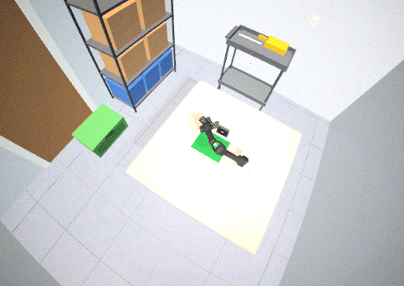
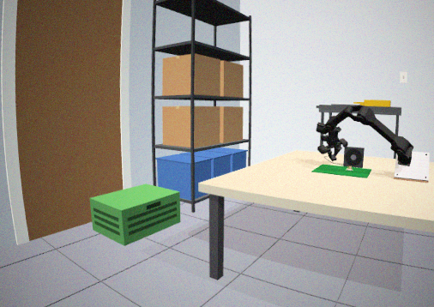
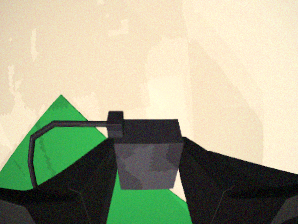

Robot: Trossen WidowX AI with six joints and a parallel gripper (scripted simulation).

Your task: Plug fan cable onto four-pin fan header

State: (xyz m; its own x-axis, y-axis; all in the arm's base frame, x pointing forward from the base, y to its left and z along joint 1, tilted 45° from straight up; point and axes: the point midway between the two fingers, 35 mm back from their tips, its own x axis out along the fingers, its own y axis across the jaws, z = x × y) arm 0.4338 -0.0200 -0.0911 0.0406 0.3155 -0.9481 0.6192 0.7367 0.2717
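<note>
Right now my gripper tip is 130 mm past the black fan, 30 mm to the left of it and 10 mm below it. The rest, counted from my gripper tip: dark grey fan plug: 10 mm to the left, 10 mm behind; then green board: 130 mm to the left, 110 mm behind, 60 mm below.
</note>
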